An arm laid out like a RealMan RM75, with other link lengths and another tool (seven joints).
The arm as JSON. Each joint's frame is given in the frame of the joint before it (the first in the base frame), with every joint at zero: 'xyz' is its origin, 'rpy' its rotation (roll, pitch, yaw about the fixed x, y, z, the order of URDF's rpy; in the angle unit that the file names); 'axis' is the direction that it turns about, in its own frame. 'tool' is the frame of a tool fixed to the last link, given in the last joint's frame.
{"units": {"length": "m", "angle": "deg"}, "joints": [
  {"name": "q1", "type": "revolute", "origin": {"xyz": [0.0, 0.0, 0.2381], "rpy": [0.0, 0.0, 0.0]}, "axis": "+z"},
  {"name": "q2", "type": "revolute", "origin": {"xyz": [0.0, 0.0, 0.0], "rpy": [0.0, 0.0, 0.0]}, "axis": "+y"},
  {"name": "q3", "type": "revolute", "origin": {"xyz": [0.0, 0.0, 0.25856], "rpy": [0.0, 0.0, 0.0]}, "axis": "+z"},
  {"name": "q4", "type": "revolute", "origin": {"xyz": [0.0, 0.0, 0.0], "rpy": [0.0, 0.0, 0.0]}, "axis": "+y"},
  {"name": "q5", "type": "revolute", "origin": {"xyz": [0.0, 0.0, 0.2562], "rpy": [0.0, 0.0, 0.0]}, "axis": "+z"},
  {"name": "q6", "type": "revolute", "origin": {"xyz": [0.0, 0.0, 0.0], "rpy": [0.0, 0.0, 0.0]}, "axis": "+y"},
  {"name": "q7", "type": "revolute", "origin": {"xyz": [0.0, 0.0, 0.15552], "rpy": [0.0, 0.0, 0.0]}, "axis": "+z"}
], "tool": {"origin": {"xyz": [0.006, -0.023, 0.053], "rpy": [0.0, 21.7, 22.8]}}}
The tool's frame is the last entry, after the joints.
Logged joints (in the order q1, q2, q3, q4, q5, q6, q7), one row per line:
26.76 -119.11 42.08 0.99 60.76 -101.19 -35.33
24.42 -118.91 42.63 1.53 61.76 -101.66 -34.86
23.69 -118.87 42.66 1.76 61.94 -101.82 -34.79
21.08 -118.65 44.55 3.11 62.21 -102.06 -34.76
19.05 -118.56 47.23 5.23 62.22 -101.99 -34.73
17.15 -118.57 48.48 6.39 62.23 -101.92 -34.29
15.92 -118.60 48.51 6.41 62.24 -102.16 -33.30
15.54 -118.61 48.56 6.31 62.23 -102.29 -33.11
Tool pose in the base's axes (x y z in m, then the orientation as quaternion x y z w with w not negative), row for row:
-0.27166 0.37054 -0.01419 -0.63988 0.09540 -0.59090 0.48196
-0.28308 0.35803 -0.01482 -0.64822 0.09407 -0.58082 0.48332
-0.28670 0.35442 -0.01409 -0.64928 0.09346 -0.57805 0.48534
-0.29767 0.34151 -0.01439 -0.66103 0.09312 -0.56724 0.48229
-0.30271 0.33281 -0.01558 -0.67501 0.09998 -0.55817 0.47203
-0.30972 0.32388 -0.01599 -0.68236 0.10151 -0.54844 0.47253
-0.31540 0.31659 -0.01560 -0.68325 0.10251 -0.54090 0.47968
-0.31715 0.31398 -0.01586 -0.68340 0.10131 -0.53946 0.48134
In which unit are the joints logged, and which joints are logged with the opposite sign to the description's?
The joints are logged in degrees. Opposite sign: q1, q6.
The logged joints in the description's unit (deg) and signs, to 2 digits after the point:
-26.76 -119.11 42.08 0.99 60.76 101.19 -35.33
-24.42 -118.91 42.63 1.53 61.76 101.66 -34.86
-23.69 -118.87 42.66 1.76 61.94 101.82 -34.79
-21.08 -118.65 44.55 3.11 62.21 102.06 -34.76
-19.05 -118.56 47.23 5.23 62.22 101.99 -34.73
-17.15 -118.57 48.48 6.39 62.23 101.92 -34.29
-15.92 -118.60 48.51 6.41 62.24 102.16 -33.30
-15.54 -118.61 48.56 6.31 62.23 102.29 -33.11

